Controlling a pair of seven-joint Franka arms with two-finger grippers.
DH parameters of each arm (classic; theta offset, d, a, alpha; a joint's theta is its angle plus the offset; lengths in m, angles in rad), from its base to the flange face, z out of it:
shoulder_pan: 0 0.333 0 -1.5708
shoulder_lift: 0 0 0 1.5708
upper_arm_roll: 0 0.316 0.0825 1.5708
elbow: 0 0 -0.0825 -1.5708
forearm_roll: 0 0.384 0 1.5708
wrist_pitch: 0 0 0.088 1.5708
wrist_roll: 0 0.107 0 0
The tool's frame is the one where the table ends.
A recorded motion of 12 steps. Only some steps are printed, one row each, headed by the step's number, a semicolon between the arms.
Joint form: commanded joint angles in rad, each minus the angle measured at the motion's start. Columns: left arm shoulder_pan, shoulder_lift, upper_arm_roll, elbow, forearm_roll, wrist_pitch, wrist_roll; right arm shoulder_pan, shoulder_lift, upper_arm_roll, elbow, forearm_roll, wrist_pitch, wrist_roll.
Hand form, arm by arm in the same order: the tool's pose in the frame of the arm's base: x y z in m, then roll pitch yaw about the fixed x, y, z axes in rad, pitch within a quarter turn. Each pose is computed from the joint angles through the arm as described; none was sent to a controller.
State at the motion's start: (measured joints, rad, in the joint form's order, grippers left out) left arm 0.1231 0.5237 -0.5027 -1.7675 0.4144 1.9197 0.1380; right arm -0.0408 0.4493 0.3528 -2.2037 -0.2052 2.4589 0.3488
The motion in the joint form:
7: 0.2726 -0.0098 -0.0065 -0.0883 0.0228 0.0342 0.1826; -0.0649 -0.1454 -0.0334 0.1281 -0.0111 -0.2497 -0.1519
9: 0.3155 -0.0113 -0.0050 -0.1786 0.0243 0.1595 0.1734; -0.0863 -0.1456 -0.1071 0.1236 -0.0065 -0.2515 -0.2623
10: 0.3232 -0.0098 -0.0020 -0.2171 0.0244 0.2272 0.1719; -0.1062 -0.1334 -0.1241 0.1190 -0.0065 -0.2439 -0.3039
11: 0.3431 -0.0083 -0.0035 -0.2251 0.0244 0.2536 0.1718; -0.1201 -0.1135 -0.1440 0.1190 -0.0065 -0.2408 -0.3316
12: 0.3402 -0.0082 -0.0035 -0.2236 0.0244 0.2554 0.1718; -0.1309 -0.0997 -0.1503 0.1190 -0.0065 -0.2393 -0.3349
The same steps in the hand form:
7: 0.6007 -0.0257 0.2500 3.1178 0.3462 -0.6586; 0.5572 0.1110 0.2770 3.0540 0.1383 0.1465
9: 0.5858 -0.0123 0.2236 3.1104 0.2993 -0.6399; 0.5630 0.0583 0.2719 3.0520 0.1603 0.1602
10: 0.5799 -0.0125 0.2123 3.1085 0.2671 -0.6417; 0.5632 0.0379 0.2632 3.0586 0.1741 0.1670
11: 0.5801 -0.0037 0.2104 3.1102 0.2483 -0.6258; 0.5630 0.0193 0.2517 3.0641 0.1941 0.1626
12: 0.5808 -0.0053 0.2110 3.1116 0.2454 -0.6280; 0.5622 0.0100 0.2440 3.0672 0.2067 0.1498

